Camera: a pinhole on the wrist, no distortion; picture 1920 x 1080 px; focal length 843.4 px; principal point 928.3 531.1 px. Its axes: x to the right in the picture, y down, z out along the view. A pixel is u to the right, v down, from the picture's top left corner.
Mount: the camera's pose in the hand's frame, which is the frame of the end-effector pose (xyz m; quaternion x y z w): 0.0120 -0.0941 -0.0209 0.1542 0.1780 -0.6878 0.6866
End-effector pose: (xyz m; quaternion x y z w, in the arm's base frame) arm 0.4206 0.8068 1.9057 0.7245 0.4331 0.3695 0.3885
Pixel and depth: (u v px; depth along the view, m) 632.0 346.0 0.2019
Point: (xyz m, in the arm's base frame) 0.5376 0.7770 1.7099
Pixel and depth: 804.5 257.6 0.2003
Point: 0.5006 0.7742 1.6820
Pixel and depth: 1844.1 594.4 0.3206
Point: 0.3395 0.9985 1.3842
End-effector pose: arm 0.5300 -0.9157 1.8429 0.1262 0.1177 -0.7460 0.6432
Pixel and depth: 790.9 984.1 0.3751
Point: 0.2783 -1.2083 2.0828
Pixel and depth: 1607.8 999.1 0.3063
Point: 0.0508 -1.0713 1.9098
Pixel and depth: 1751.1 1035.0 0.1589
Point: 0.2120 -0.9902 1.8531
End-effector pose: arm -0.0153 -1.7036 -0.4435 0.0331 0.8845 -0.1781 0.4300
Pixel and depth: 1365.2 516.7 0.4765
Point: 0.0790 -2.3014 -0.4688
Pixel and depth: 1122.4 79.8 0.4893
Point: 0.3216 -2.2008 -0.3523
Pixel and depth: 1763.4 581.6 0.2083
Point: -0.0603 -2.0785 -0.3988
